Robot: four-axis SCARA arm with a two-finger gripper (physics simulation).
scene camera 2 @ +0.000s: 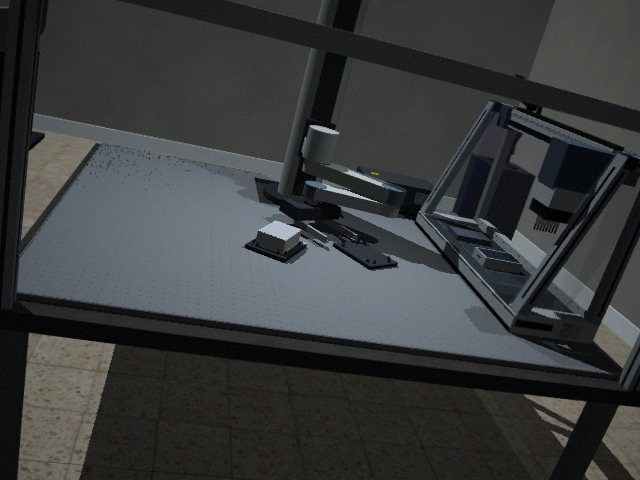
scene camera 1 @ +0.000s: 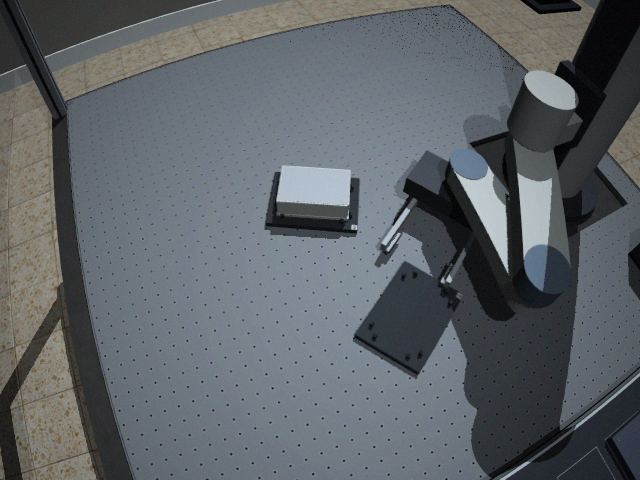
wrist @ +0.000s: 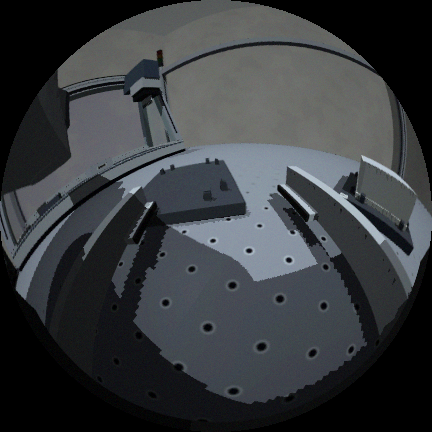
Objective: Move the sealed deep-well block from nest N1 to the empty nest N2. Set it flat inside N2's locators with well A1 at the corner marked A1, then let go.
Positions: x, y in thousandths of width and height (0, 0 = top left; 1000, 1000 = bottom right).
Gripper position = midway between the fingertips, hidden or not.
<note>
A pale grey block (scene camera 1: 504, 403) rests on a dark nest plate (wrist: 929, 552). Further things: my gripper (scene camera 2: 534, 499) and a dark nest plate (scene camera 2: 565, 526).
The pale grey block also shows in scene camera 2 (scene camera 2: 432, 493) and in the wrist view (wrist: 895, 446).
</note>
